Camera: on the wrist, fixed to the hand. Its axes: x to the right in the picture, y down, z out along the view.
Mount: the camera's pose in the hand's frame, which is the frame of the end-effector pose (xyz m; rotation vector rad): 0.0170 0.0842 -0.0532 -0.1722 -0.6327 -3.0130
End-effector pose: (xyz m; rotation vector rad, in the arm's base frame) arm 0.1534 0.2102 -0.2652 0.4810 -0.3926 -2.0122
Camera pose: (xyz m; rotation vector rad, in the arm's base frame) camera 0.2359 0.1528 -0.2751 0.0723 -0.2854 1.1874
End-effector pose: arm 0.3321 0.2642 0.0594 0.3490 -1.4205 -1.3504
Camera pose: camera 0.4068 0.2490 0.1257 -1.0020 -0.1053 1.3869
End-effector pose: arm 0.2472 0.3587 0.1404 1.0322 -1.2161 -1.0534
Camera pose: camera 0.3063 0.3616 0.2223 -0.9552 -0.7782 1.6799
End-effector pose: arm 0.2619 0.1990 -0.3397 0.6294 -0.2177 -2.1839
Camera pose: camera 0.3373 0.1353 -0.3613 0.2317 -0.4343 1.0311
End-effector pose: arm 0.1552 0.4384 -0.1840 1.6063 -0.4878 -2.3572
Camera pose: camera 0.1999 0.3478 -0.1821 -0.0144 -1.1906 0.5737
